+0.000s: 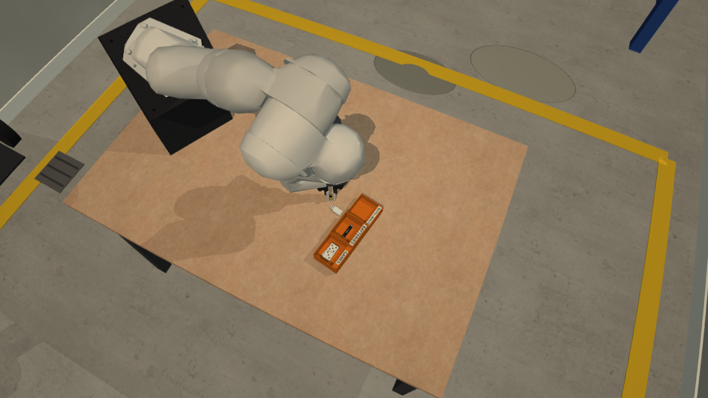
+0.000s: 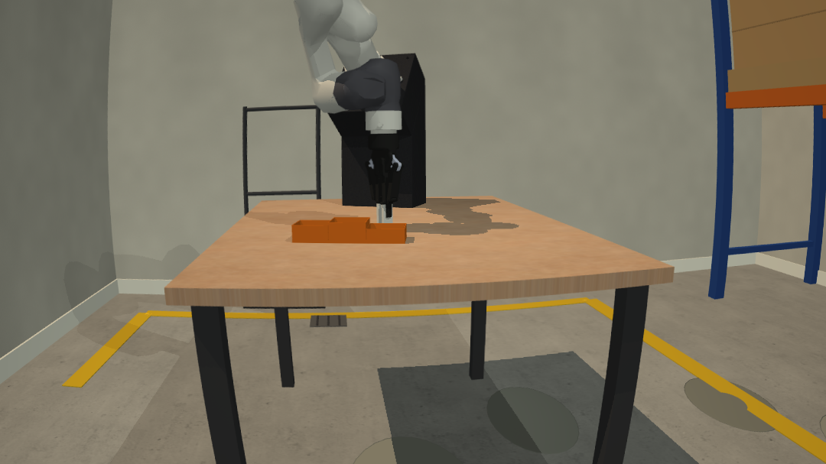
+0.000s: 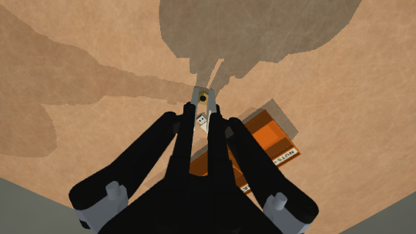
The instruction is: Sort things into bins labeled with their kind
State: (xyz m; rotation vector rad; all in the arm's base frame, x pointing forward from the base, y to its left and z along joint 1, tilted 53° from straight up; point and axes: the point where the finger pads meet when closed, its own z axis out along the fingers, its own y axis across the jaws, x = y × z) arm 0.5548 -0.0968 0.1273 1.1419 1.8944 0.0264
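Now: hand 3 cm above the brass nut. From my hand the other things lie so: black battery 7 cm ahead, 11 cm to the right, 2 cm below; then white USB stick 2 cm ahead, 4 cm to the right, 3 cm below.
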